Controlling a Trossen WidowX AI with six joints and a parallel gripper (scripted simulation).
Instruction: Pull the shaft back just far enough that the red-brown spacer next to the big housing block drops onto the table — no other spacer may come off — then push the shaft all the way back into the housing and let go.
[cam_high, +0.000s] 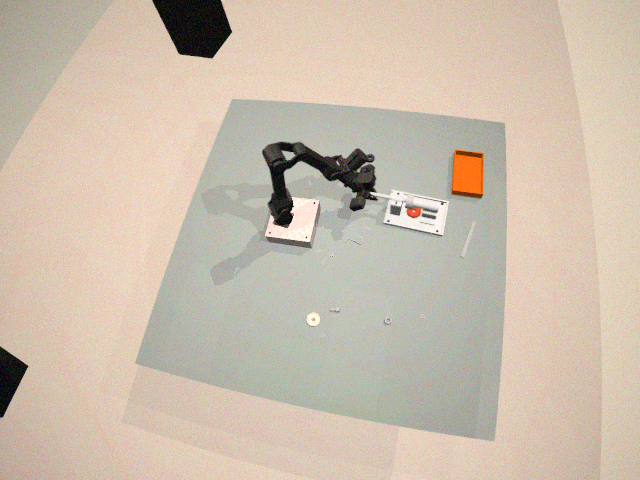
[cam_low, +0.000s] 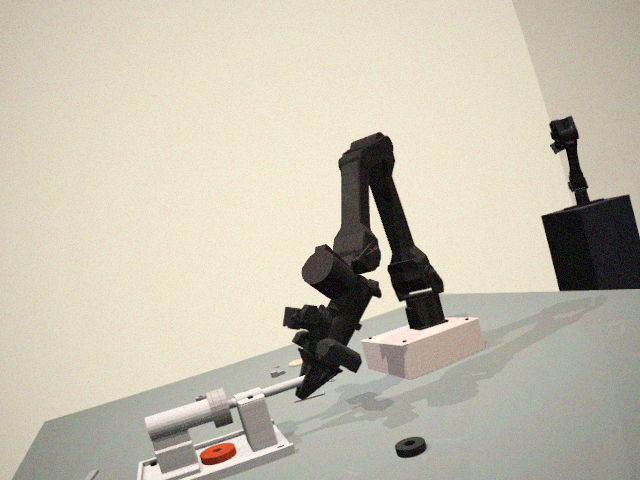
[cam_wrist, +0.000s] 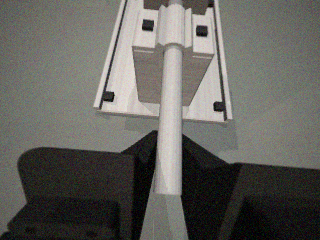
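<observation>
The grey shaft lies 60 mm ahead of my gripper tip and 20 mm above it. Also, from my gripper tip: black ring (100 mm behind, 200 mm to the left, 50 mm below); then orange-red spacer (140 mm ahead, 10 mm to the left, 40 mm below); then grey spacer (120 mm ahead, 10 mm to the left, 20 mm above).
</observation>
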